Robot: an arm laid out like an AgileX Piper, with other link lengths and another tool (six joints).
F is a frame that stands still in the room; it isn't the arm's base.
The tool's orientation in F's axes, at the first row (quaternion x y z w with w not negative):
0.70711, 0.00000, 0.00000, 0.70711
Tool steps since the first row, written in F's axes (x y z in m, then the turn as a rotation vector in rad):
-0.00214, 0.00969, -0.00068, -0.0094, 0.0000, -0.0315
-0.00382, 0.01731, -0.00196, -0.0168, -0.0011, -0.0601
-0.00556, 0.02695, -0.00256, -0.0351, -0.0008, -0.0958
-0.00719, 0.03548, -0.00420, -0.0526, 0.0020, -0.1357
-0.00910, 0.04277, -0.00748, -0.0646, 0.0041, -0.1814
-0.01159, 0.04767, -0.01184, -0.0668, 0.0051, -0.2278
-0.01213, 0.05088, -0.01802, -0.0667, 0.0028, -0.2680
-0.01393, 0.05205, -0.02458, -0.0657, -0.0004, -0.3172
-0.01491, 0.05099, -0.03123, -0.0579, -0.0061, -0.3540
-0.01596, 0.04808, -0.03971, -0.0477, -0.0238, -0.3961
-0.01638, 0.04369, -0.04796, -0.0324, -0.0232, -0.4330
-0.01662, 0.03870, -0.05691, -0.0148, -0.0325, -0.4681
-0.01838, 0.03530, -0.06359, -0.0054, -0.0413, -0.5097
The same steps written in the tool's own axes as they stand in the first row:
-0.00214, -0.00068, -0.00969, -0.0094, -0.0315, 0.0000
-0.00382, -0.00196, -0.01731, -0.0168, -0.0601, 0.0011
-0.00556, -0.00256, -0.02695, -0.0351, -0.0958, 0.0008
-0.00719, -0.00420, -0.03548, -0.0526, -0.1357, -0.0020
-0.00910, -0.00748, -0.04277, -0.0646, -0.1814, -0.0041
-0.01159, -0.01184, -0.04767, -0.0668, -0.2278, -0.0051
-0.01213, -0.01802, -0.05088, -0.0667, -0.2680, -0.0028
-0.01393, -0.02458, -0.05205, -0.0657, -0.3172, 0.0004
-0.01491, -0.03123, -0.05099, -0.0579, -0.3540, 0.0061
-0.01596, -0.03971, -0.04808, -0.0477, -0.3961, 0.0238
-0.01638, -0.04796, -0.04369, -0.0324, -0.4330, 0.0232
-0.01662, -0.05691, -0.03870, -0.0148, -0.4681, 0.0325
-0.01838, -0.06359, -0.03530, -0.0054, -0.5097, 0.0413

